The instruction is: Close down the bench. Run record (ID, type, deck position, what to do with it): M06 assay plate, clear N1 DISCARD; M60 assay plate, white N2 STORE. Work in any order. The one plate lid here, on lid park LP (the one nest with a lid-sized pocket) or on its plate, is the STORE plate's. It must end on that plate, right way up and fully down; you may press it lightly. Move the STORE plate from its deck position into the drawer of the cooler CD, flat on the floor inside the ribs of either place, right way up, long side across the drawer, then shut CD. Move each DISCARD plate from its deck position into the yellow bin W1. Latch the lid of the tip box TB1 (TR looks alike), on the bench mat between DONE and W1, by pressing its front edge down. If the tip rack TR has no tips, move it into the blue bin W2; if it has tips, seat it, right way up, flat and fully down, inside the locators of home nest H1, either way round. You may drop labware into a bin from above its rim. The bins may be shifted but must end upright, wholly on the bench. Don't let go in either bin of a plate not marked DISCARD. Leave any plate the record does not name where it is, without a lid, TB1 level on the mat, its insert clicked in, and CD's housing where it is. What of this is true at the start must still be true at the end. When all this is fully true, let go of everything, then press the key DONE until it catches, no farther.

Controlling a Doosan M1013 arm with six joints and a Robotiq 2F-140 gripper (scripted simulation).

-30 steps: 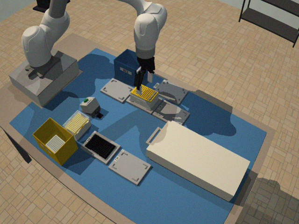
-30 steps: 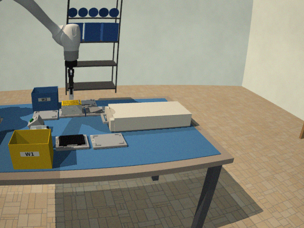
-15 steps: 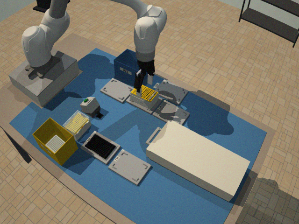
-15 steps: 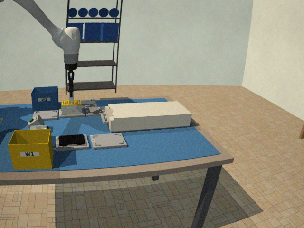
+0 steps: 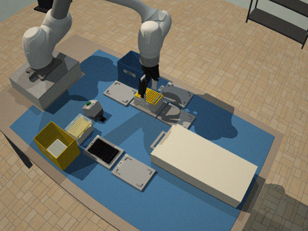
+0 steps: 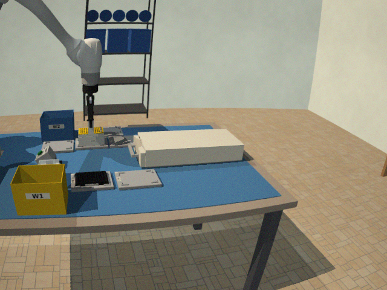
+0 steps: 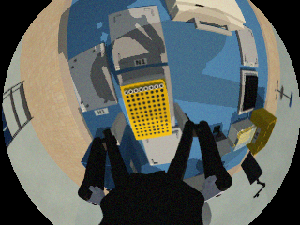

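Now: hand 40 mm above the tip rack TR, 10 mm to the left of it and 10 mm past it. From my hand the other things lie so: done key box (220 mm behind, 210 mm to the right, 40 mm below); then blue bin W2 (180 mm behind, 150 mm to the left, 60 mm below); then black plate (370 mm to the right, 80 mm below, 30 mm behind).
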